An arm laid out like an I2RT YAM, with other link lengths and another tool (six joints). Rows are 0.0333 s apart.
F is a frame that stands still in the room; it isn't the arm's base.
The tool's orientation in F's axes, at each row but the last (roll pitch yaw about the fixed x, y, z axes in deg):
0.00 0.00 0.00
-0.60 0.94 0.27
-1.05 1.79 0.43
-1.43 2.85 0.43
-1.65 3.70 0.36
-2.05 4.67 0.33
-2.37 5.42 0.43
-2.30 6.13 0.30
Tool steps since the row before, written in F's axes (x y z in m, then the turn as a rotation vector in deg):
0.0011 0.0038 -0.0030 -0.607 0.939 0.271
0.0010 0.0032 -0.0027 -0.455 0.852 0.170
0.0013 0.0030 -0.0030 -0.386 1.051 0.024
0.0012 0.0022 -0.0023 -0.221 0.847 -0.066
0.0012 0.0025 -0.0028 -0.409 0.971 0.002
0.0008 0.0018 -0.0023 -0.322 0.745 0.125
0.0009 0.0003 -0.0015 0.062 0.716 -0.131
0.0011 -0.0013 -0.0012 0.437 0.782 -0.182
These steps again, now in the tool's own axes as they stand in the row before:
0.0011 0.0038 -0.0030 -0.607 0.939 0.271
0.0011 0.0032 -0.0026 -0.454 0.852 0.172
0.0014 0.0030 -0.0029 -0.379 1.053 0.031
0.0013 0.0022 -0.0022 -0.211 0.850 -0.055
0.0014 0.0026 -0.0026 -0.402 0.974 0.004
0.0010 0.0019 -0.0022 -0.327 0.743 0.125
0.0010 0.0004 -0.0014 0.079 0.720 -0.094
0.0012 -0.0013 -0.0011 0.458 0.784 -0.102

